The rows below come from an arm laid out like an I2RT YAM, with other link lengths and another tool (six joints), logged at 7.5 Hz.
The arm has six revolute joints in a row. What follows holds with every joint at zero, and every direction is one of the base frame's. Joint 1 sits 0.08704 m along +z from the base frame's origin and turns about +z. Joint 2 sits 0.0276 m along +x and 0.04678 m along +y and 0.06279 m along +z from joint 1 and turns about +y. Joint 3 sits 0.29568 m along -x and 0.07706 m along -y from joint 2 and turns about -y. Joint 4 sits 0.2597 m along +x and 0.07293 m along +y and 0.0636 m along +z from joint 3 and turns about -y. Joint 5 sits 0.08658 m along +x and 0.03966 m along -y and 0.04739 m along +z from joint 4 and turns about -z. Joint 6 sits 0.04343 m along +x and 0.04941 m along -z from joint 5 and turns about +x. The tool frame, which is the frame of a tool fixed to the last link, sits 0.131 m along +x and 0.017 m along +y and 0.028 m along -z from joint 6; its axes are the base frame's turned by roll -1.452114, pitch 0.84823 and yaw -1.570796 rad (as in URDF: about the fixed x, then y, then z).
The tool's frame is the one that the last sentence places.
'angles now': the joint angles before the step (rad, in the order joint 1, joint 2, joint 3, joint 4, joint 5, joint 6). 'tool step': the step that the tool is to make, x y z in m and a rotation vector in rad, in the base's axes. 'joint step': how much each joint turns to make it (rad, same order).
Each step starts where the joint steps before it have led.
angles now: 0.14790 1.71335 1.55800 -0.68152 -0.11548 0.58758
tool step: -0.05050 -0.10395 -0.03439 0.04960 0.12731 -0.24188
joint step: -0.23703 -0.14457 -0.22690 -0.03814 -0.03829 0.03757
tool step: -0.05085 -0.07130 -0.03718 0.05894 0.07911 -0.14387
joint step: -0.23070 -0.07957 -0.18263 0.00356 -0.08147 -0.05195
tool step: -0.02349 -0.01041 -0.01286 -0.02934 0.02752 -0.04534
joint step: -0.02990 -0.05888 -0.08416 0.00800 0.03964 -0.00437
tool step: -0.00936 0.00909 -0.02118 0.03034 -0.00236 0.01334
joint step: 0.00007 -0.01916 -0.10040 0.07353 -0.03210 0.00223
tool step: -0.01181 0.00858 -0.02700 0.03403 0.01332 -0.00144
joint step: -0.00010 -0.00663 -0.10843 0.08100 -0.02371 0.01422
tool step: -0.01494 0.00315 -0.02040 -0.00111 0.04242 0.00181
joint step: 0.00041 -0.00077 -0.06231 0.02007 0.01343 -0.00825
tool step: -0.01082 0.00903 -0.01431 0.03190 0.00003 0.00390
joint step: -0.00006 -0.01485 -0.07511 0.05155 -0.02895 0.00896
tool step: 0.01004 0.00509 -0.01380 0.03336 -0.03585 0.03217
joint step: -0.00009 0.05658 -0.03440 0.10984 -0.05307 -0.01178
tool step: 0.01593 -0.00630 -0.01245 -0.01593 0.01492 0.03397
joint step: 0.00281 0.10213 0.05000 0.03150 0.00538 -0.03859
